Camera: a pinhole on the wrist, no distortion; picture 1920 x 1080 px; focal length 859.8 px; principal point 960.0 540.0 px. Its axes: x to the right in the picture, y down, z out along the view. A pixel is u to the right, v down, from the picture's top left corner.
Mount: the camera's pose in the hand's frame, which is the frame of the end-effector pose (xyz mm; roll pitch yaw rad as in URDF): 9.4 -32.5 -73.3 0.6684 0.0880 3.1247
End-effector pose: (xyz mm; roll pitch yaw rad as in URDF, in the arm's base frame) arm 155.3 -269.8 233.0 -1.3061 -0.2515 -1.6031
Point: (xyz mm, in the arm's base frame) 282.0 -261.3 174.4
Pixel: 1047.6 628.8
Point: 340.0 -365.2 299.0
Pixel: 522.5 1012.3
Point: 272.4 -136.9 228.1
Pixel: 1570.9 1025.7
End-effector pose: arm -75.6 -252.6 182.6 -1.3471 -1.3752 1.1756
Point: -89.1 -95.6 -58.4
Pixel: 1736.5 174.9
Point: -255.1 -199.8 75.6
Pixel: 1289.9 903.8
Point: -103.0 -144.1 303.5
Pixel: 225.5 441.6
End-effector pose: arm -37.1 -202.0 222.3 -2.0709 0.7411 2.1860
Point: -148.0 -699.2 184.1
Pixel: 1302.8 1046.8
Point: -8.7 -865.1 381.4
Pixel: 1813.1 1041.7
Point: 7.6 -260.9 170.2
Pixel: 1070.7 458.1
